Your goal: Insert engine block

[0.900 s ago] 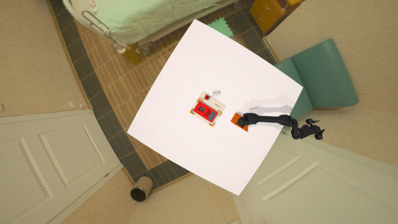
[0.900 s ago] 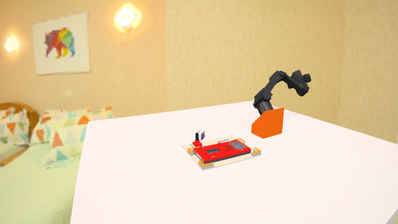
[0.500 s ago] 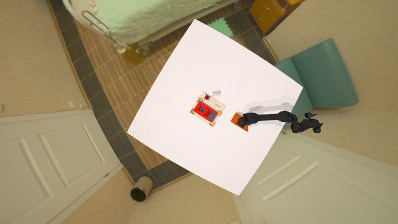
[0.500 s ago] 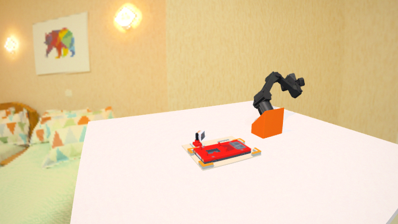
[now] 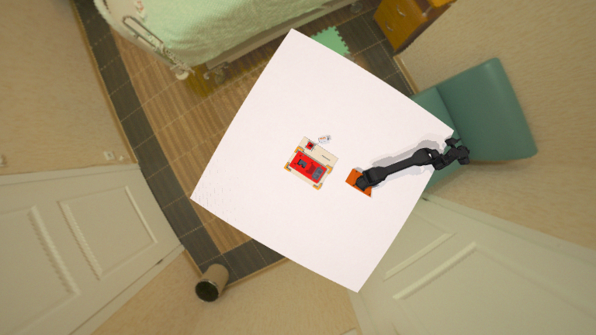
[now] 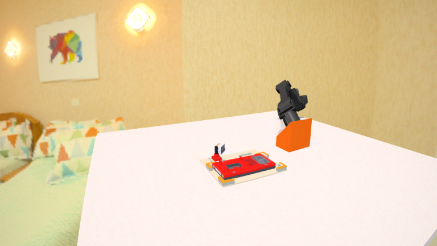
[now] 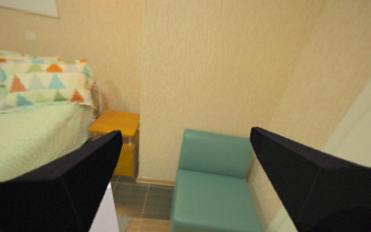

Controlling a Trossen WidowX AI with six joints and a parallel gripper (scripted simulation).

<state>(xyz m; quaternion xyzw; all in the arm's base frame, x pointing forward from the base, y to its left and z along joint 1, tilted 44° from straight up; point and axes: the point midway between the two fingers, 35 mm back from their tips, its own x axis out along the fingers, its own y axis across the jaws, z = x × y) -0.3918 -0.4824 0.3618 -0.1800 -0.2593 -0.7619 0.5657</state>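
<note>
Right now the grey engine block is 73 cm ahead of my gripper tip, 56 cm to the left of it and 8 cm below it.
</note>
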